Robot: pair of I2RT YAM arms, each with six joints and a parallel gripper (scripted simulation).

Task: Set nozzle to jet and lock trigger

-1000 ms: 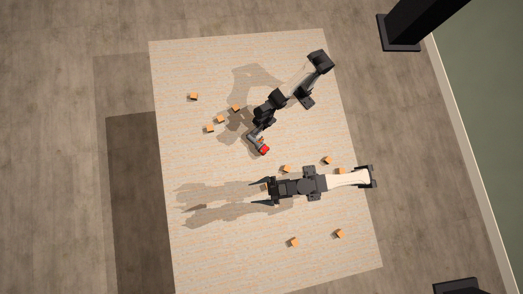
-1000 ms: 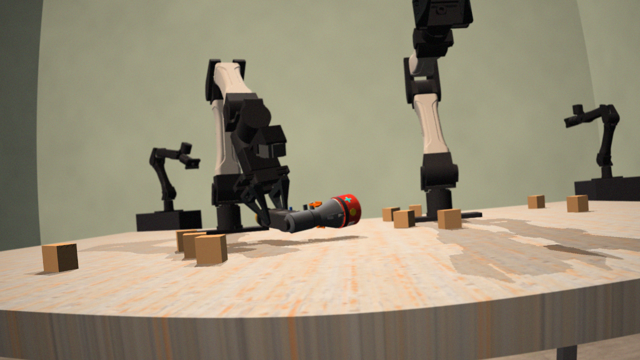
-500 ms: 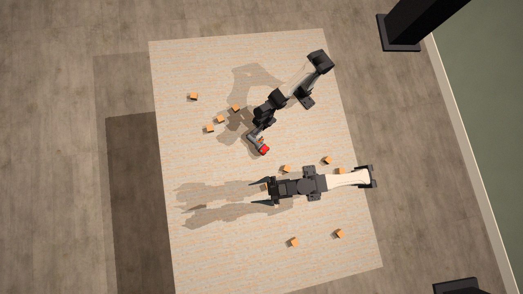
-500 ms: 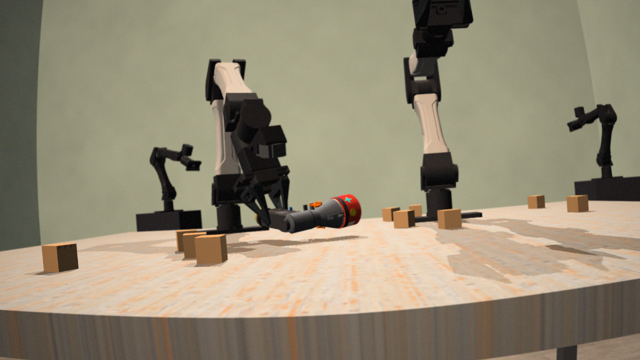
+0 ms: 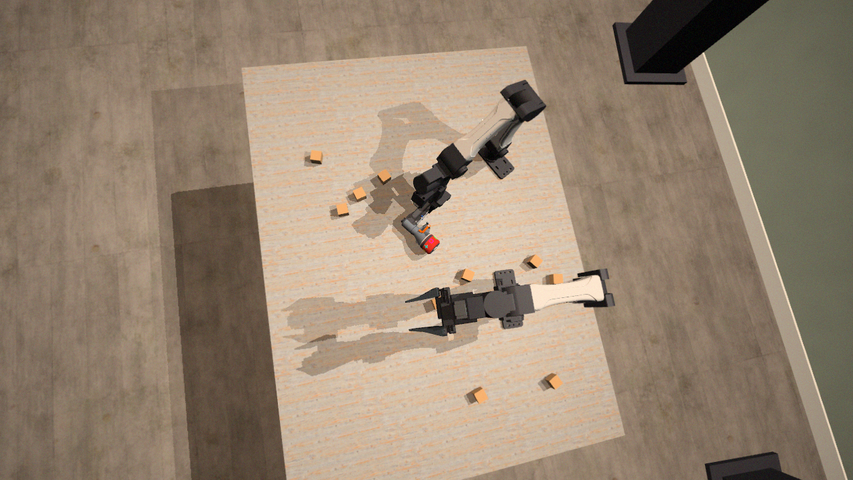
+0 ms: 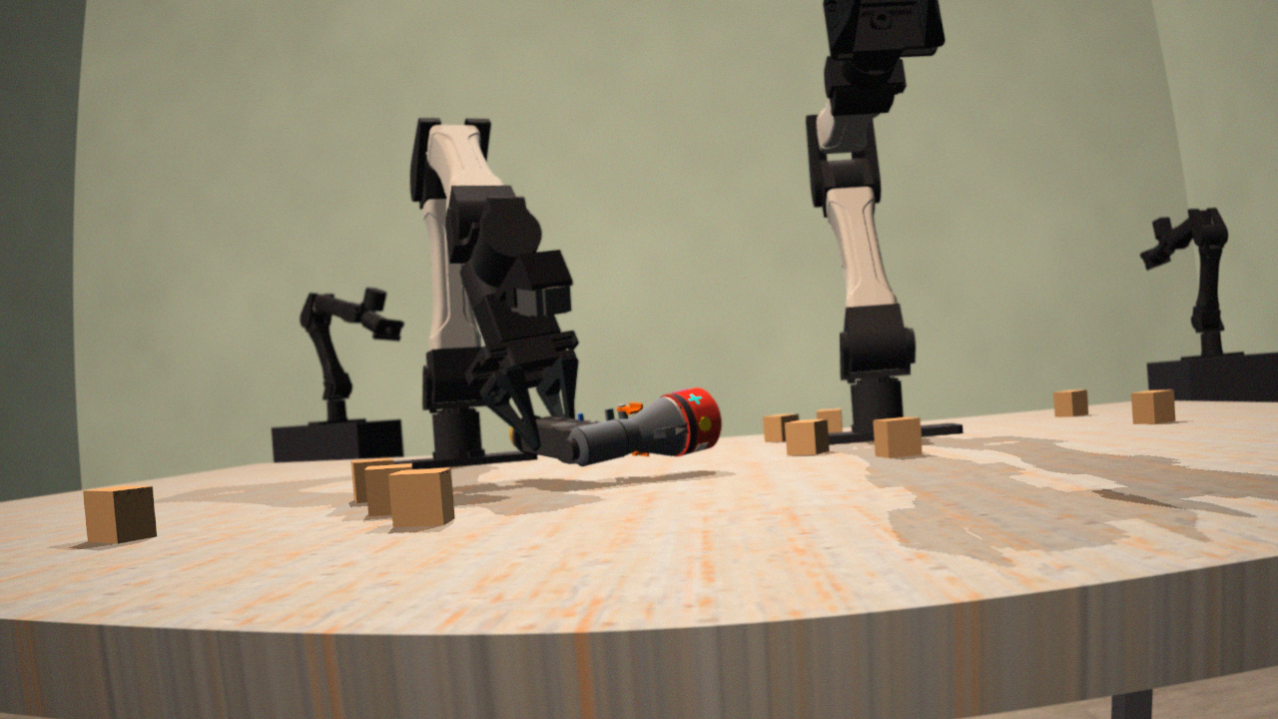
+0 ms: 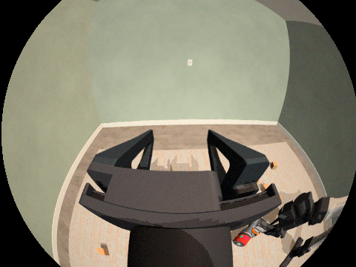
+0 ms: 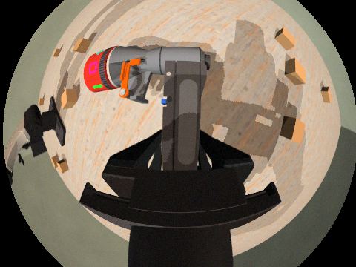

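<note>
Now: right hand 13 cm to the right of the red spray ring and 1 cm below it. From my right hand the other things lie so: pale trigger: 2 cm to the left.
My left hand is 110 mm past the red spray ring, 220 mm to the left of it and 360 mm above it. From my left hand the other things lie so: pale trigger 110 mm behind, 330 mm to the right, 360 mm below.
</note>
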